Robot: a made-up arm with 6 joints. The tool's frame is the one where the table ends. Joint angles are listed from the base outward.
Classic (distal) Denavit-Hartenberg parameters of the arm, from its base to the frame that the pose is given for. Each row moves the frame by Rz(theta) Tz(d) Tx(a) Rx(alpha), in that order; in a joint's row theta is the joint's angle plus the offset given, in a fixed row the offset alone. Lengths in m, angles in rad.
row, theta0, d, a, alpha
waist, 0, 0.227, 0, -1.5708
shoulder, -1.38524, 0, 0.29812, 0
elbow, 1.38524, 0, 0.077, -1.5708
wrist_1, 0, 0.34, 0, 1.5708
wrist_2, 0, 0, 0.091, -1.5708
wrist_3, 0, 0.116, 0, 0
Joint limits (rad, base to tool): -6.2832..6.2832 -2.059..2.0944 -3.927..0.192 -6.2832..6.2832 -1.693..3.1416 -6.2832..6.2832
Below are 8 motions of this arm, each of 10 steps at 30 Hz.
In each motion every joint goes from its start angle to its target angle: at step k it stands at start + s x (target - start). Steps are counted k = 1, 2, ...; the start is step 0. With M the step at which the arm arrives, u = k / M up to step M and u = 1 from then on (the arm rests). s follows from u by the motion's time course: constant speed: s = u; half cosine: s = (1 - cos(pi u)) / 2; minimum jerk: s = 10 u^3 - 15 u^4 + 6 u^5.
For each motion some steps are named. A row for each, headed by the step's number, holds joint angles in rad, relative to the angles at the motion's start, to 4 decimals.
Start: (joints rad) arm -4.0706 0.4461 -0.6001 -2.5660 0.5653 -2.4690
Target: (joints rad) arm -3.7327 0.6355 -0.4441 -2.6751 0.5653 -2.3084
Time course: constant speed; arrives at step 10
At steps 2, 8, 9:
2: 0.0676 0.0379 0.0312 -0.0218 0.0000 0.0321
8: 0.2703 0.1515 0.1248 -0.0873 0.0000 0.1285
9: 0.3041 0.1705 0.1404 -0.0982 0.0000 0.1445

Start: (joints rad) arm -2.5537 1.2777 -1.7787 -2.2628 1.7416 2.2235
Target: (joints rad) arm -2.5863 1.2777 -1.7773 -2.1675 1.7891 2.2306
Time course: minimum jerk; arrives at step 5
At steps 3, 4, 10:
3: -0.0223 0.0000 0.0010 0.0650 0.0324 0.0048
4: -0.0307 0.0000 0.0013 0.0898 0.0447 0.0067
10: -0.0326 0.0000 0.0014 0.0953 0.0475 0.0071

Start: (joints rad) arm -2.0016 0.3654 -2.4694 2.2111 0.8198 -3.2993
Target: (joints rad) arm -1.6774 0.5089 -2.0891 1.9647 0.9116 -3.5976
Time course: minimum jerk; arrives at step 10
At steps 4, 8, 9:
4: 0.1029 0.0456 0.1207 -0.0782 0.0291 -0.0947
8: 0.3054 0.1352 0.3583 -0.2321 0.0865 -0.2810
9: 0.3214 0.1423 0.3770 -0.2443 0.0910 -0.2957

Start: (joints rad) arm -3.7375 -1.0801 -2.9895 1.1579 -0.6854 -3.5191
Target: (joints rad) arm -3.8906 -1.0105 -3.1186 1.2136 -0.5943 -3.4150
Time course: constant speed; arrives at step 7
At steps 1, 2, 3, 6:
1: -0.0219 0.0099 -0.0184 0.0080 0.0130 0.0149
2: -0.0437 0.0199 -0.0369 0.0159 0.0260 0.0297
3: -0.0656 0.0298 -0.0553 0.0239 0.0390 0.0446
6: -0.1312 0.0597 -0.1107 0.0477 0.0781 0.0892

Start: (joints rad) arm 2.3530 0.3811 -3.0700 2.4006 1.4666 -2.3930
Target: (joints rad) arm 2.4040 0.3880 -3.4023 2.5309 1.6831 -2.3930
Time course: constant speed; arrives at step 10
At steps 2, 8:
2: 0.0102 0.0014 -0.0665 0.0261 0.0433 0.0000
8: 0.0408 0.0055 -0.2658 0.1042 0.1732 0.0000

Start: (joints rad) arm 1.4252 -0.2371 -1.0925 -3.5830 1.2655 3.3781
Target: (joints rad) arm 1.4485 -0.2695 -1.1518 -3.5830 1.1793 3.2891
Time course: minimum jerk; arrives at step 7
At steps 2, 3, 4, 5, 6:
2: 0.0034 -0.0047 -0.0086 0.0000 -0.0125 -0.0129
3: 0.0086 -0.0119 -0.0218 0.0000 -0.0317 -0.0327
4: 0.0147 -0.0205 -0.0375 0.0000 -0.0545 -0.0563
5: 0.0199 -0.0277 -0.0507 0.0000 -0.0737 -0.0761
6: 0.0228 -0.0316 -0.0579 0.0000 -0.0842 -0.0869

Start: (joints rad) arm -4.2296 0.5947 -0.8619 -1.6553 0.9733 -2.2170
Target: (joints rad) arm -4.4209 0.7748 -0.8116 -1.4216 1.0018 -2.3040
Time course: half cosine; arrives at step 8
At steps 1, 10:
1: -0.0073 0.0069 0.0019 0.0089 0.0011 -0.0033
10: -0.1913 0.1801 0.0503 0.2337 0.0285 -0.0870

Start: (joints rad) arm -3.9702 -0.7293 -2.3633 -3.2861 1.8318 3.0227
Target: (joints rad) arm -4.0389 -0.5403 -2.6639 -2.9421 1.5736 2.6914
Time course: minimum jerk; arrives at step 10
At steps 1, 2, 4, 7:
1: -0.0006 0.0016 -0.0026 0.0029 -0.0022 -0.0028
2: -0.0040 0.0109 -0.0174 0.0199 -0.0150 -0.0192
4: -0.0218 0.0600 -0.0954 0.1092 -0.0820 -0.1052
7: -0.0575 0.1582 -0.2516 0.2879 -0.2161 -0.2773

